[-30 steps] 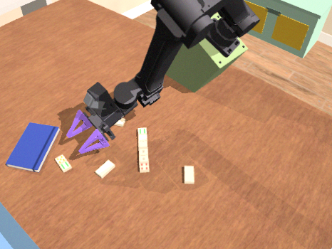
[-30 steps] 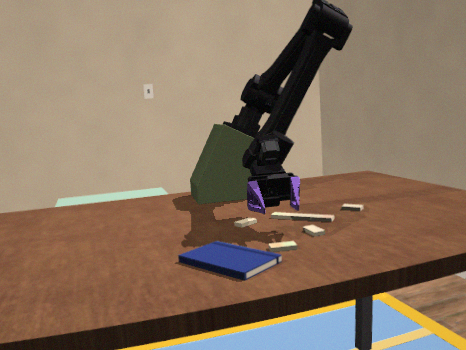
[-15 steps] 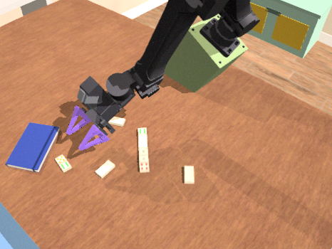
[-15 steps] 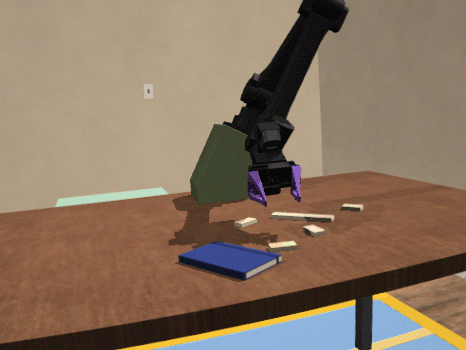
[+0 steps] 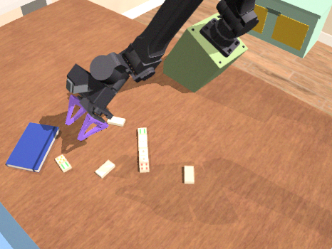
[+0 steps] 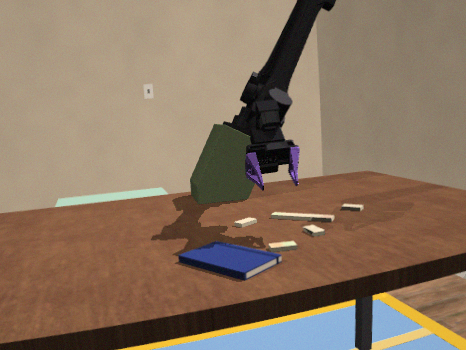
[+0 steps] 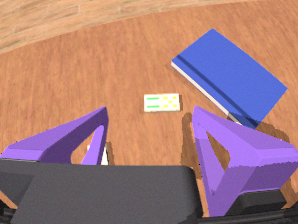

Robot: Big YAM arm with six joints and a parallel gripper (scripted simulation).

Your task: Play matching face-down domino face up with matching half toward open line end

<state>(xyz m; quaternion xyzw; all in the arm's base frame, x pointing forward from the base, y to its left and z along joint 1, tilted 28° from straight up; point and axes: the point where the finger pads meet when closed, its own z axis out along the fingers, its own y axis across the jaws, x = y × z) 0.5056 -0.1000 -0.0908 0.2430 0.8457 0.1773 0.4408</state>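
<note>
Right now my hand is 140 mm to the left of the book, 110 mm above it and 70 mm short of it.
</note>
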